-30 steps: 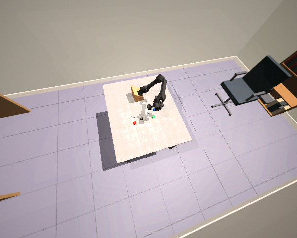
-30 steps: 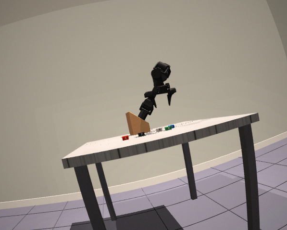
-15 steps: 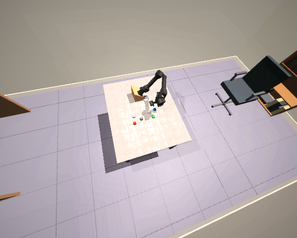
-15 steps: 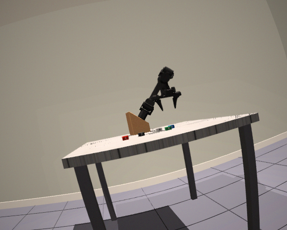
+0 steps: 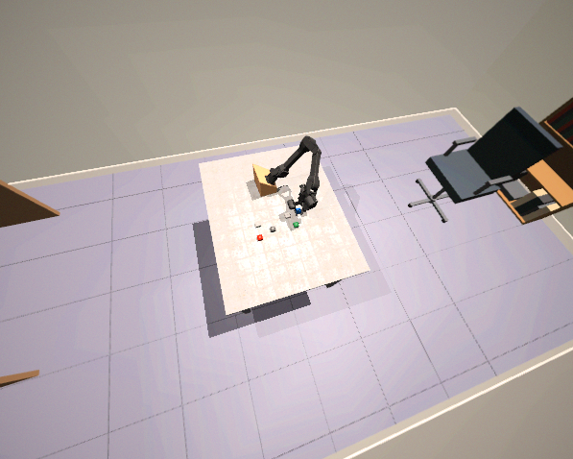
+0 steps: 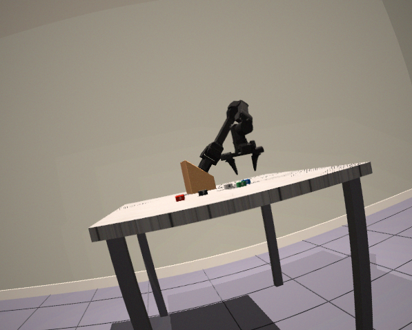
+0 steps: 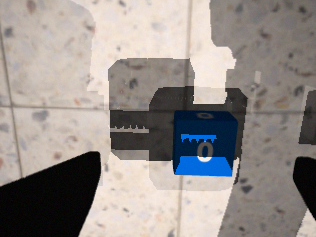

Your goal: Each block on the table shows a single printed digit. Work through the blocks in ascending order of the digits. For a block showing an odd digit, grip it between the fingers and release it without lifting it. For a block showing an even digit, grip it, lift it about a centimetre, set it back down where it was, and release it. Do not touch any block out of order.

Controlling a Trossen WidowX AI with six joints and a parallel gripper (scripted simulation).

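My gripper tip is now 40 mm above the blue block, 10 mm to the left of it and 10 mm past it. The rest, counted from my gripper tip: dark block (220 mm to the right, 80 mm ahead, 40 mm below); then green block (90 mm ahead, 60 mm to the right, 40 mm below); then white block (90 mm to the right, 40 mm below, 10 mm ahead).
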